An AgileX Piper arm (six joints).
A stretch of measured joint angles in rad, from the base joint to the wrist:
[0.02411, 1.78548, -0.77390, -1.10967, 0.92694, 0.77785]
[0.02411, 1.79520, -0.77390, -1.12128, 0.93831, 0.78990]
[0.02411, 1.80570, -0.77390, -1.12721, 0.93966, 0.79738]
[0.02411, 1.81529, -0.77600, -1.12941, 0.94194, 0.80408]
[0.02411, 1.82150, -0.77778, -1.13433, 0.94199, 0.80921]
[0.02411, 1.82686, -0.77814, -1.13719, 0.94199, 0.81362]
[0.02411, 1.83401, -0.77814, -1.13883, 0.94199, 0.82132]
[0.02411, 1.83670, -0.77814, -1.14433, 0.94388, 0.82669]
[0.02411, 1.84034, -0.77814, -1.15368, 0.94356, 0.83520]
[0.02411, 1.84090, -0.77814, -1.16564, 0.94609, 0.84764]
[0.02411, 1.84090, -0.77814, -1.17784, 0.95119, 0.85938]
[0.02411, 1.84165, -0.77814, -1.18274, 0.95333, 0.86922]
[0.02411, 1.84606, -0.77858, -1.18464, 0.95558, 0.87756]
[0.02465, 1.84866, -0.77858, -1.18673, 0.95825, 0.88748]
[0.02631, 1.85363, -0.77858, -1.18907, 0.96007, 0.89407]
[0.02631, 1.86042, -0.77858, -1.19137, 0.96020, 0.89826]
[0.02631, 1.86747, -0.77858, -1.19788, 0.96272, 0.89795]
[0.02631, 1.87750, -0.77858, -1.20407, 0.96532, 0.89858]
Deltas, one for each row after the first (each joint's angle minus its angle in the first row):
[0.00000, 0.00972, 0.00000, -0.01161, 0.01137, 0.01205]
[0.00000, 0.02022, 0.00000, -0.01754, 0.01272, 0.01953]
[0.00000, 0.02981, -0.00210, -0.01974, 0.01500, 0.02623]
[0.00000, 0.03602, -0.00388, -0.02466, 0.01505, 0.03136]
[0.00000, 0.04138, -0.00424, -0.02752, 0.01505, 0.03577]
[0.00000, 0.04853, -0.00424, -0.02916, 0.01505, 0.04347]
[0.00000, 0.05122, -0.00424, -0.03466, 0.01694, 0.04884]
[0.00000, 0.05486, -0.00424, -0.04401, 0.01662, 0.05735]
[0.00000, 0.05542, -0.00424, -0.05597, 0.01915, 0.06979]
[0.00000, 0.05542, -0.00424, -0.06817, 0.02425, 0.08153]
[0.00000, 0.05617, -0.00424, -0.07307, 0.02639, 0.09137]
[0.00000, 0.06058, -0.00468, -0.07497, 0.02864, 0.09971]
[0.00054, 0.06318, -0.00468, -0.07706, 0.03131, 0.10963]
[0.00220, 0.06815, -0.00468, -0.07940, 0.03313, 0.11622]
[0.00220, 0.07494, -0.00468, -0.08170, 0.03326, 0.12041]
[0.00220, 0.08199, -0.00468, -0.08821, 0.03578, 0.12010]
[0.00220, 0.09202, -0.00468, -0.09440, 0.03838, 0.12073]

